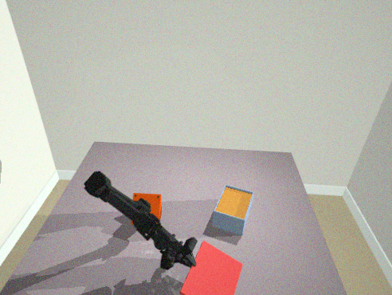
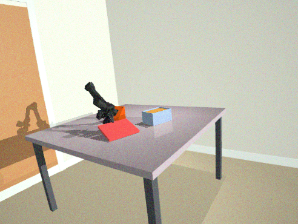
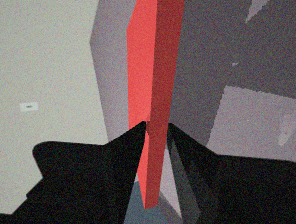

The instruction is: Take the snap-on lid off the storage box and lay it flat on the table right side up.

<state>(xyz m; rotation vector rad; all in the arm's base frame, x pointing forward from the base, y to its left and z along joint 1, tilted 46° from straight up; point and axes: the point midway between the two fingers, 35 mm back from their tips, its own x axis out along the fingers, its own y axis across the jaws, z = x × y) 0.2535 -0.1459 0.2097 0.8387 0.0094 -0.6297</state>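
The red lid lies 8 cm ahead of my gripper tip, 2 cm to the right of it and 2 cm below it. Also, from my gripper tip: storage box (14 cm ahead, 35 cm to the left, 2 cm below).
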